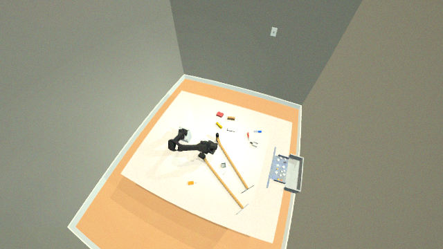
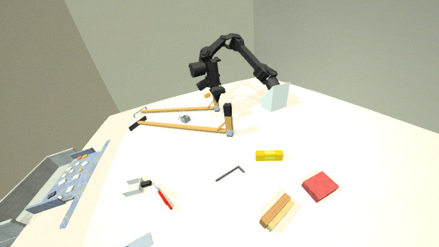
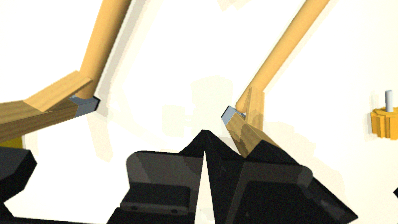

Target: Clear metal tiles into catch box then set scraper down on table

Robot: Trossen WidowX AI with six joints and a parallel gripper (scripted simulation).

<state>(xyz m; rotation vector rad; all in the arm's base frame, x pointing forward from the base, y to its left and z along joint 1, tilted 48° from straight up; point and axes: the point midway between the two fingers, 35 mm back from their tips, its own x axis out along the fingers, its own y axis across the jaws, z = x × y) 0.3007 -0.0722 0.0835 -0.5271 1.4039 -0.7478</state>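
The long scraper is 24 cm ahead of my gripper tip, 2 cm to the left of it and 1 cm below it. The rest, counted from my gripper tip: orange piece: 2 cm behind, 30 cm to the right, 6 cm below; small grey box: 19 cm ahead, 4 cm to the right, 7 cm below; yellow level: 2 cm behind, 39 cm to the left, 5 cm below.
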